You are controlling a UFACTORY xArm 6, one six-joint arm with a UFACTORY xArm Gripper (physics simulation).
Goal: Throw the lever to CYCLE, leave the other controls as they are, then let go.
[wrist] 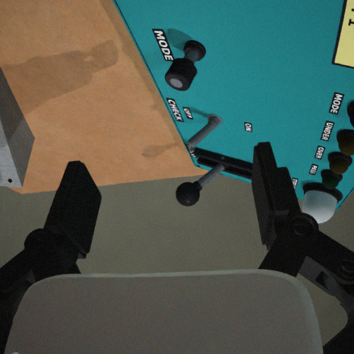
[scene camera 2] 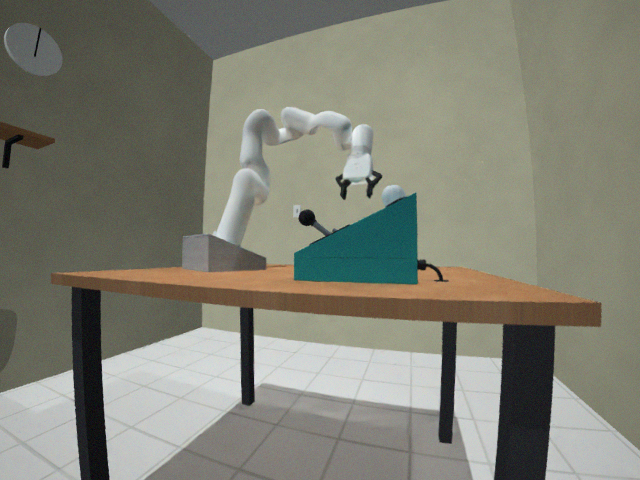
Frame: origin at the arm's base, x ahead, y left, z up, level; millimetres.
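Where they show: gripper, fingertip midpoint: (scene camera 2: 355, 197); arm's base, origin of the base link: (scene camera 2: 225, 247).
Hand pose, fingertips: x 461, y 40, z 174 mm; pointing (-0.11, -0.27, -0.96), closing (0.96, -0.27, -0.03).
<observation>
Things, the pixels of their top centre, and the offset from my fingertips. "spot": a spot on its surface instead. Level surfaces: height alone.
- grey rod with a black ball, surface spot: (scene camera 2: 307, 217) spot: dx -102, dy -305, dz -108 mm
- white dome, surface spot: (scene camera 2: 393, 195) spot: dx +91, dy -354, dz -72 mm
- black cable, surface spot: (scene camera 2: 436, 270) spot: dx +185, dy -321, dz -229 mm
- wooden table, its level: dz -252 mm
The lever, a grey rod with a black ball (scene camera 2: 307, 217) (wrist: 188, 194), rises from a black slot near one side edge of the teal console (scene camera 2: 372, 248) (wrist: 280, 65). In the scene view it slants up and left over the console's low end. The labels at the slot are partly hidden or too small to read, and CYCLE cannot be made out. My gripper (scene camera 2: 356, 196) (wrist: 169, 170) is open and empty. It hangs above the console's sloped face, higher than the ball and to its right in the scene view, and does not touch the lever.
Beside the lever are a small metal CHECK toggle (wrist: 205, 131) and a black MODE knob (wrist: 182, 74). A white dome (scene camera 2: 393, 195) (wrist: 320, 205) stands at the console's high end, near several dark lamps (wrist: 340, 162). A black cable (scene camera 2: 436, 270) leaves the back onto the wooden table (scene camera 2: 248, 284).
</observation>
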